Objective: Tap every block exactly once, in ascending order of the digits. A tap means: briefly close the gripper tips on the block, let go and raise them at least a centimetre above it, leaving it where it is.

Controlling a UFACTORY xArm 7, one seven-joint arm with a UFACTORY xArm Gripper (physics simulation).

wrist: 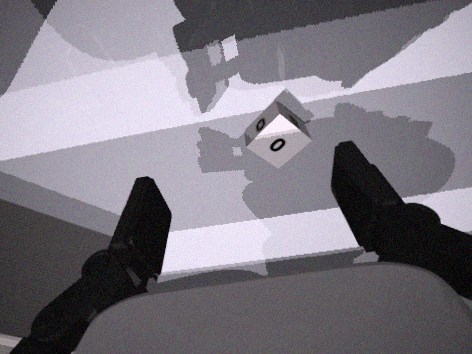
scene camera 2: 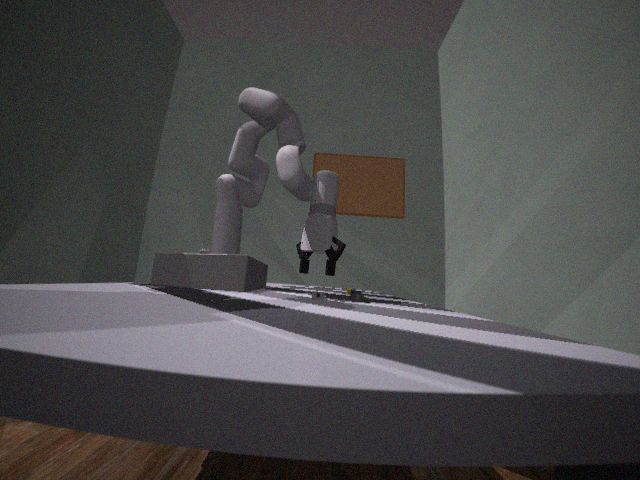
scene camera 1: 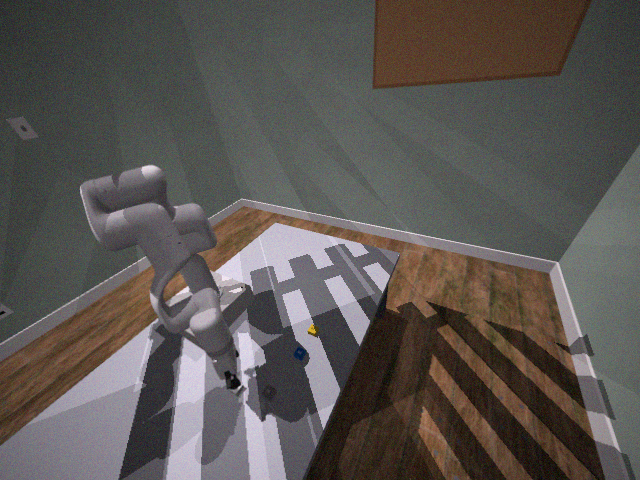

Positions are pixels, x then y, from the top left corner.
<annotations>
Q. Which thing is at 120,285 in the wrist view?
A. My gripper.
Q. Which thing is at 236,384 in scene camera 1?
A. My gripper.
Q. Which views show my gripper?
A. The wrist view, scene camera 2 and scene camera 1: all of them.
</annotations>
